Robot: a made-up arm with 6 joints. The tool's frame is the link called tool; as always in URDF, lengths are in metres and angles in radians.
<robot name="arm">
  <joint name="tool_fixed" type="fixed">
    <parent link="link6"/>
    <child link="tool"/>
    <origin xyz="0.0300 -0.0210 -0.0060" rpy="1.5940 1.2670 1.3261"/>
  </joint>
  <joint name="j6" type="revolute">
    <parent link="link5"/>
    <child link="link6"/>
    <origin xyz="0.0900 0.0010 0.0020" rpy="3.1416 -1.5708 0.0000"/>
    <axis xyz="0 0 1"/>
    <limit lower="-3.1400" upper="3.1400"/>
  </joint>
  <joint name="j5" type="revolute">
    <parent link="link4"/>
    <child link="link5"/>
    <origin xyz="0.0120 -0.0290 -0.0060" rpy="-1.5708 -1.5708 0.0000"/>
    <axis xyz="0 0 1"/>
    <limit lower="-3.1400" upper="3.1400"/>
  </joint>
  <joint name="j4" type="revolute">
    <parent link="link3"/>
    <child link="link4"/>
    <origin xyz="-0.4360 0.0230 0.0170" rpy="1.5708 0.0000 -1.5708"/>
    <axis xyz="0 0 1"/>
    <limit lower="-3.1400" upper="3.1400"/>
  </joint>
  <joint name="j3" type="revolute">
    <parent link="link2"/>
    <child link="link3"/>
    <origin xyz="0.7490 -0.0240 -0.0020" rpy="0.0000 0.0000 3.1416"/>
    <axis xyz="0 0 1"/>
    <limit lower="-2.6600" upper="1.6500"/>
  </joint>
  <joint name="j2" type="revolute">
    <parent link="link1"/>
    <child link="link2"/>
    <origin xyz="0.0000 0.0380 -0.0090" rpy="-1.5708 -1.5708 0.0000"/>
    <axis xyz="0 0 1"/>
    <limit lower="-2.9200" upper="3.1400"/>
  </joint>
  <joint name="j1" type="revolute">
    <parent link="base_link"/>
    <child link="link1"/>
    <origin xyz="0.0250 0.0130 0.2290"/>
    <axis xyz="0 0 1"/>
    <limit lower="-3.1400" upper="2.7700"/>
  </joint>
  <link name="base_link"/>
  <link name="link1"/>
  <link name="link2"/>
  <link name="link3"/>
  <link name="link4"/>
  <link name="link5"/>
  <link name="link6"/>
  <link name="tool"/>
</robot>
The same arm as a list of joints. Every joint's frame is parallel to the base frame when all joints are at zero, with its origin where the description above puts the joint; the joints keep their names.
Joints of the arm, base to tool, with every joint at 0 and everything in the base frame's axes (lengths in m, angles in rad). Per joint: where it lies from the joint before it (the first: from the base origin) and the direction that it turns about. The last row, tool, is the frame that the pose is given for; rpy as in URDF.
j1: xyz 0.025 0.013 0.229 axis 0 0 1
j2: xyz 0 0.038 -0.009 axis 0 1 0
j3: xyz -0.024 -0.002 0.749 axis 0 1 0
j4: xyz -0.023 0.017 0.436 axis 0 0 1
j5: xyz 0.012 -0.029 -0.006 axis 0 1 0
j6: xyz 0.001 0.002 0.09 axis 0 0 1
tool: xyz 0.021 0.03 -0.006 rpy 1.594 1.267 2.8969
Joint limits (rad, base to tool): -3.14..2.77 -2.92..3.14 -2.66..1.65 -3.14..3.14 -3.14..3.14 -3.14..3.14

